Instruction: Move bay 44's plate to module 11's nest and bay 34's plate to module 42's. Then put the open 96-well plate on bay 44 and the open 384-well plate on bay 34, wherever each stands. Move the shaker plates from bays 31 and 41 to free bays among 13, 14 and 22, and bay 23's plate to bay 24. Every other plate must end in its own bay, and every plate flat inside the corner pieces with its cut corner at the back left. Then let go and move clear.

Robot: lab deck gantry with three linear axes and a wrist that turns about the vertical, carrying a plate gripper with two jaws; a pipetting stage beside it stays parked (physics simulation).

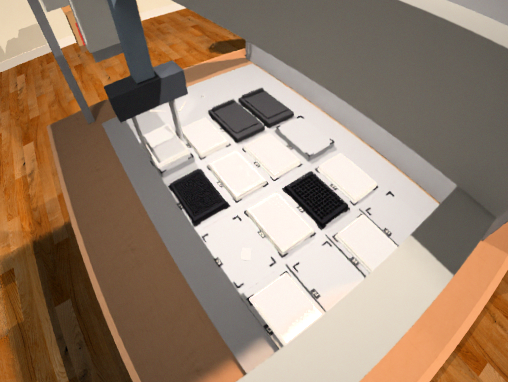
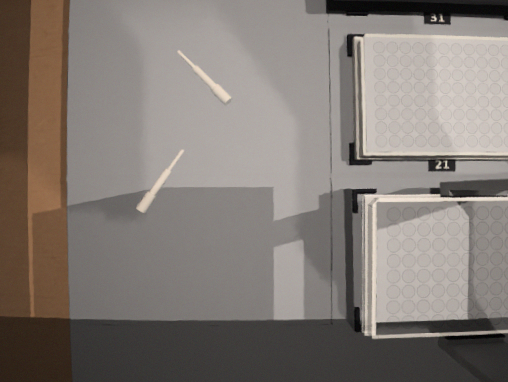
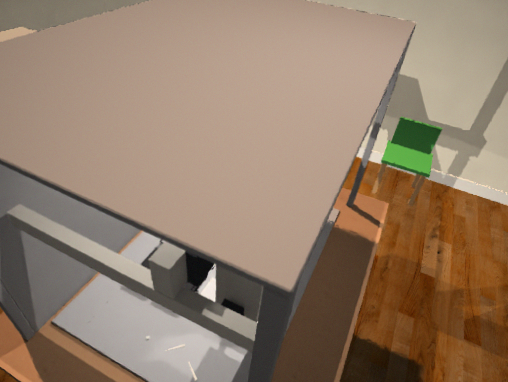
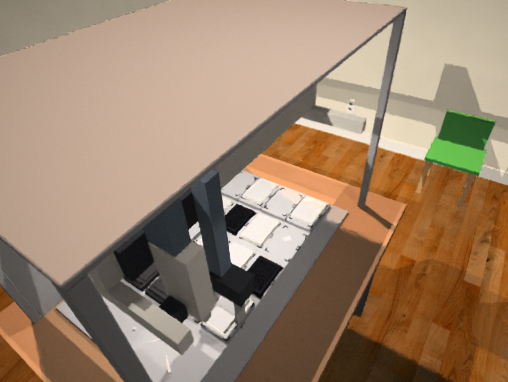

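Where they show: gripper, fingertip midpoint: (image 1: 164,145) (image 2: 467,264) (image 4: 227,311); robot's base at its link origin: (image 2: 354,311) (image 4: 227,342).
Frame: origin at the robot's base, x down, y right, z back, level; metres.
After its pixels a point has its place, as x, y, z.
A clear-lidded white plate (image 1: 167,146) {-0.043, -0.044, -0.079} (image 2: 425,270) {-0.043, -0.039, -0.029} (image 4: 220,320) {-0.043, -0.037, -0.024} sits between the jaws at module 11's nest, its cut corner at the back left. My gripper (image 1: 164,144) {-0.036, -0.040, -0.060} (image 2: 475,263) {-0.036, -0.040, -0.060} is shut on it; the jaws touch its front and back edges. Whether its base rests in the nest is hard to tell. Bay 44 shows bare corner pieces. White plates stand on bay 34 (image 1: 365,241) {-0.029, -0.251, -0.542}, bay 23 (image 1: 280,222) {-0.014, -0.147, -0.398}, bay 22 (image 1: 237,175) {-0.014, -0.145, -0.240} and bay 14 (image 1: 286,308) {-0.029, -0.041, -0.547}. The black 384-well plate (image 1: 199,195) {-0.014, -0.043, -0.238} is on bay 12, the black 96-well plate (image 1: 316,199) {-0.005, -0.255, -0.396} on bay 33. Module 42's nest (image 1: 306,137) {-0.019, -0.365, -0.239} is bare.
Dark plates stand at bay 31 (image 1: 236,120) {-0.024, -0.250, -0.078} and bay 41 (image 1: 266,106) {-0.024, -0.357, -0.074}. White plates stand at bay 21 (image 1: 204,137) {-0.014, -0.147, -0.077} (image 2: 435,95) {-0.014, -0.149, -0.052}, bay 32 (image 1: 272,155) {-0.014, -0.252, -0.236} and bay 43 (image 1: 347,177) {-0.014, -0.356, -0.398}. Bays 13 and 24 show bare corners. Two pipette tips (image 2: 205,77) {-0.006, -0.164, 0.103} (image 2: 160,181) {-0.005, -0.093, 0.134} lie left of the nests.
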